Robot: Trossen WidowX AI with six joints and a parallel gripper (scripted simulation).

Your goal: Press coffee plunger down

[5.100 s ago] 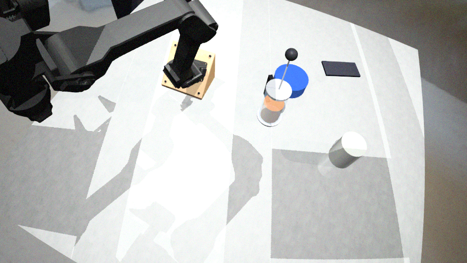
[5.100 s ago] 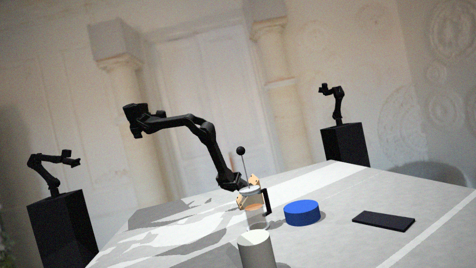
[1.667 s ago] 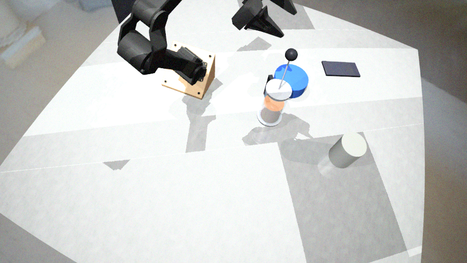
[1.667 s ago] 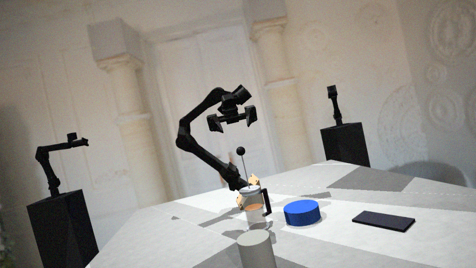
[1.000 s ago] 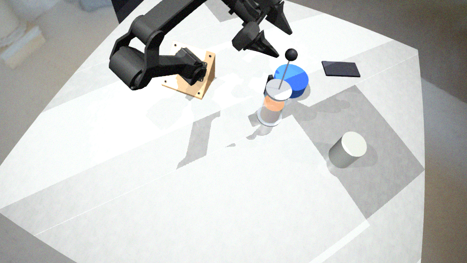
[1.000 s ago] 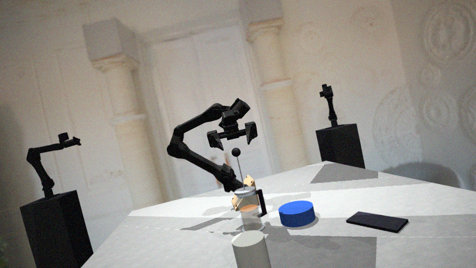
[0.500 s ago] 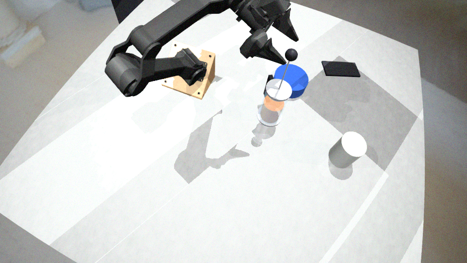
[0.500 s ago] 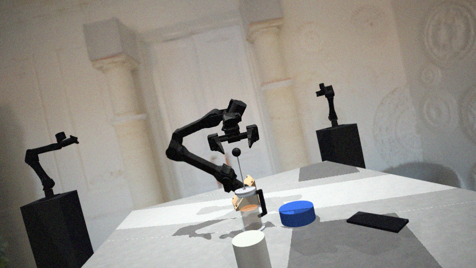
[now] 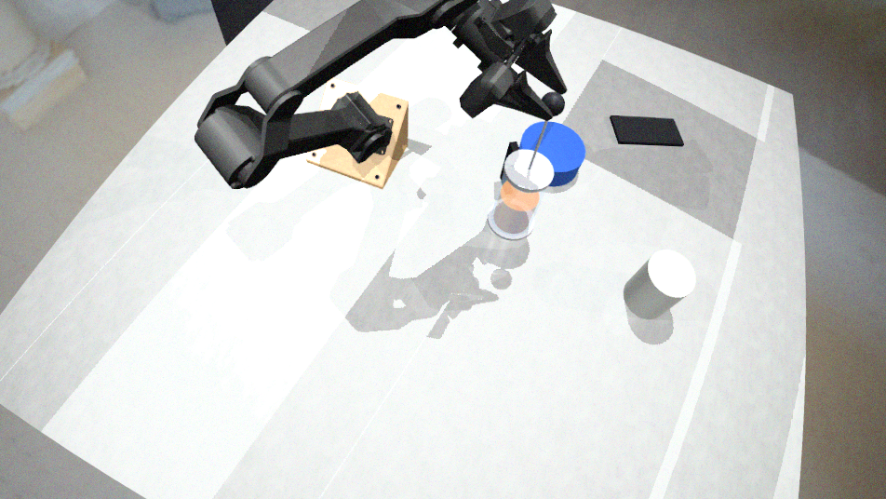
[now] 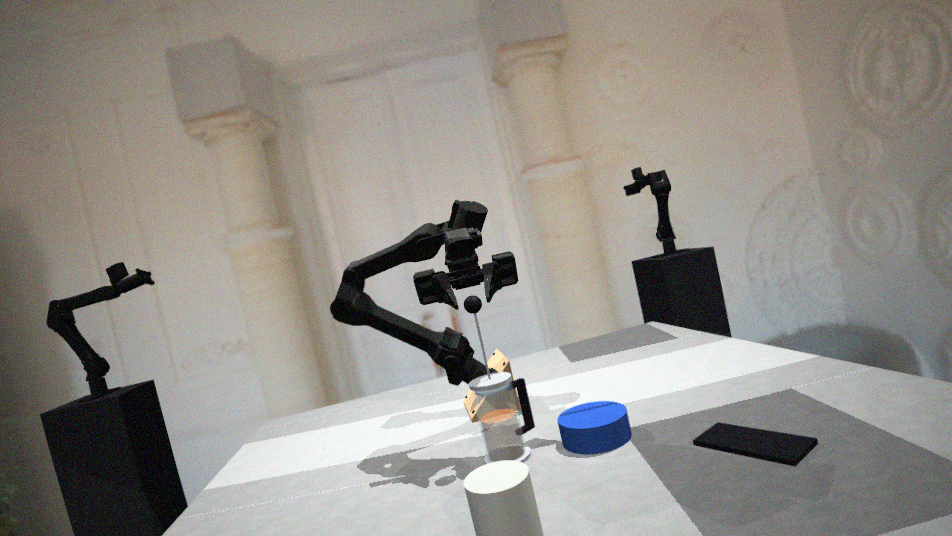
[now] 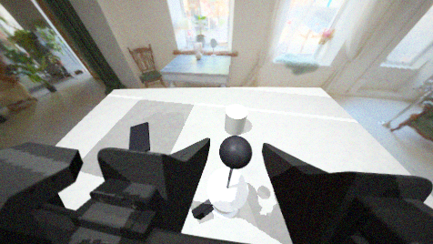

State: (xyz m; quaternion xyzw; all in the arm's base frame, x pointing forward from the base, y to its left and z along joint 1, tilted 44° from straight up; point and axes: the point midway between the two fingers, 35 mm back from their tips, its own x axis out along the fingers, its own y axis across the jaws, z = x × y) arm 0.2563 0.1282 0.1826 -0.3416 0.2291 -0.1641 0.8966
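Right now the glass coffee press is 20 mm behind my gripper tip, 20 mm to the left of it and 140 mm below it. From my gripper tip the other things lie so: low blue cylinder 30 mm ahead, 160 mm to the left, 260 mm below.
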